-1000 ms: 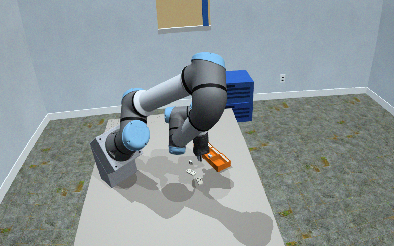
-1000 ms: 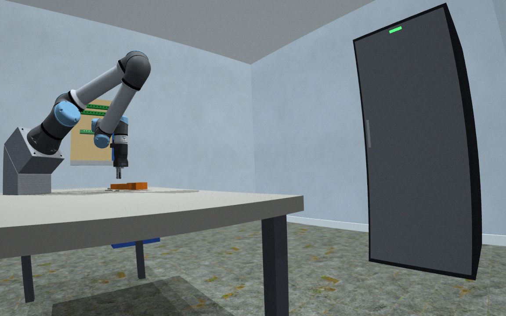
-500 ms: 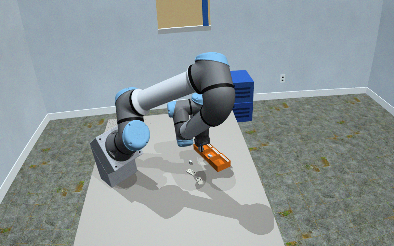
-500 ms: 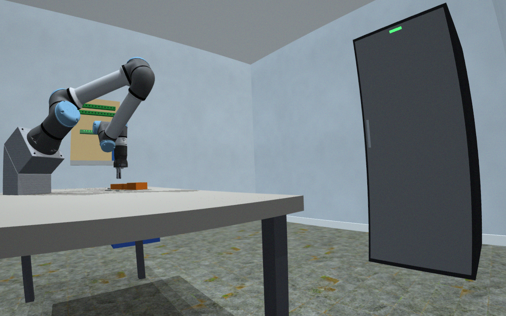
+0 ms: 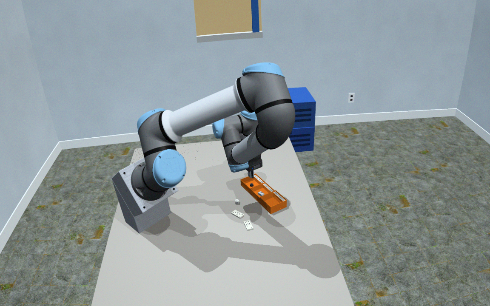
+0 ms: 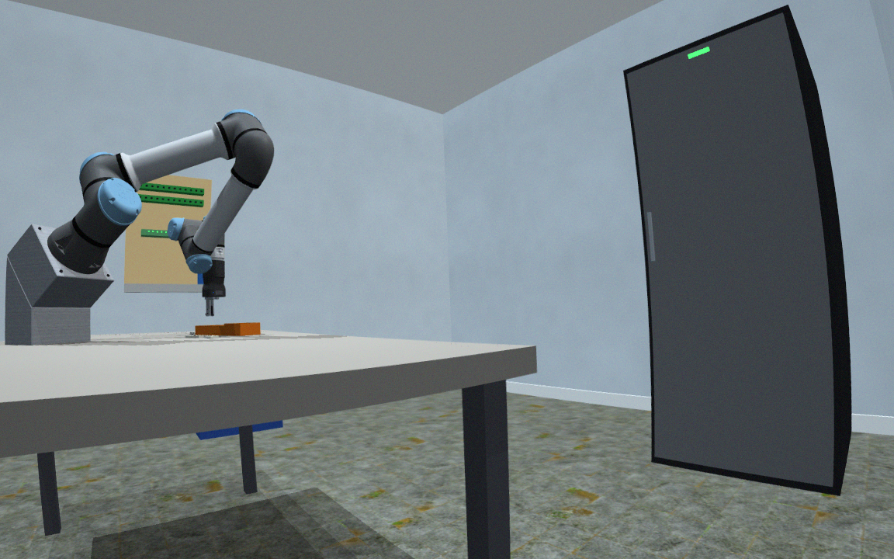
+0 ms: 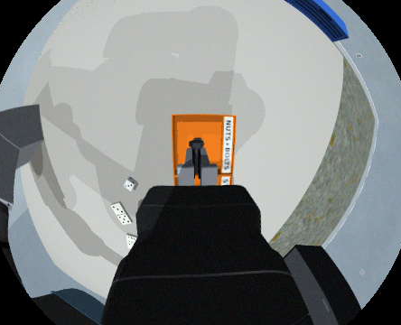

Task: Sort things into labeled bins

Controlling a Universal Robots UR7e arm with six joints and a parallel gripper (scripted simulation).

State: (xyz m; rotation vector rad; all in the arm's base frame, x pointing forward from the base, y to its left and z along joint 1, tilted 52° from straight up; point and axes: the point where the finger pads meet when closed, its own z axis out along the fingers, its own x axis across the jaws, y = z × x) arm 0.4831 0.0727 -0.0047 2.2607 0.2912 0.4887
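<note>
Right now the black nut is 7 cm below my hand and 1 cm to the left of it. The rest, counted from my hand: white die 11 cm behind, 8 cm below, 7 cm to the right; then black bolt 1 cm to the left, 1 cm below; then grey piece 7 cm to the right, 7 cm below, 1 cm ahead.
</note>
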